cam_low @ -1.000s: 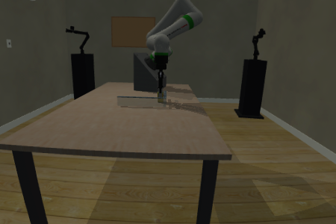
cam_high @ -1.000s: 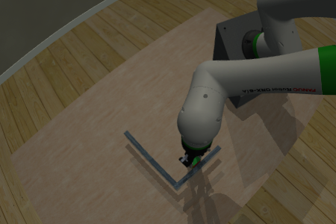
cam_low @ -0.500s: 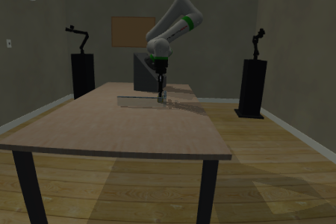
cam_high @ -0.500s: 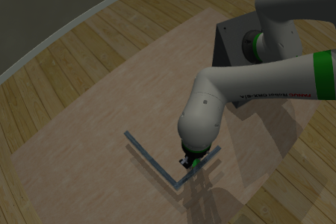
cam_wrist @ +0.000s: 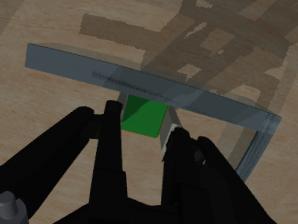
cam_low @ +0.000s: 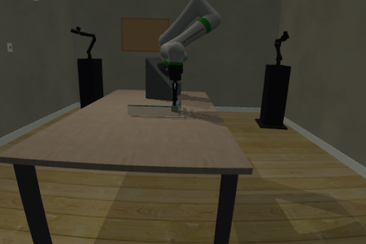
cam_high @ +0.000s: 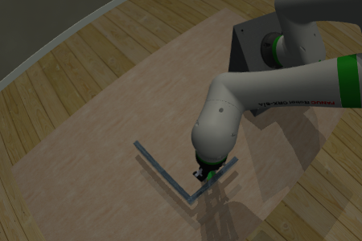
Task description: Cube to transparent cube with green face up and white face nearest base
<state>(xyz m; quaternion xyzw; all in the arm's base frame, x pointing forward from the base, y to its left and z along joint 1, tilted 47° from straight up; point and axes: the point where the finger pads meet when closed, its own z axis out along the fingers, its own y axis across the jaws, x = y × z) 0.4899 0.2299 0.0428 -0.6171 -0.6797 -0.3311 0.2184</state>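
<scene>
Right now my hand is 2 cm above the transparent cube. Also, from my hand: wall (3 cm to the left).
</scene>
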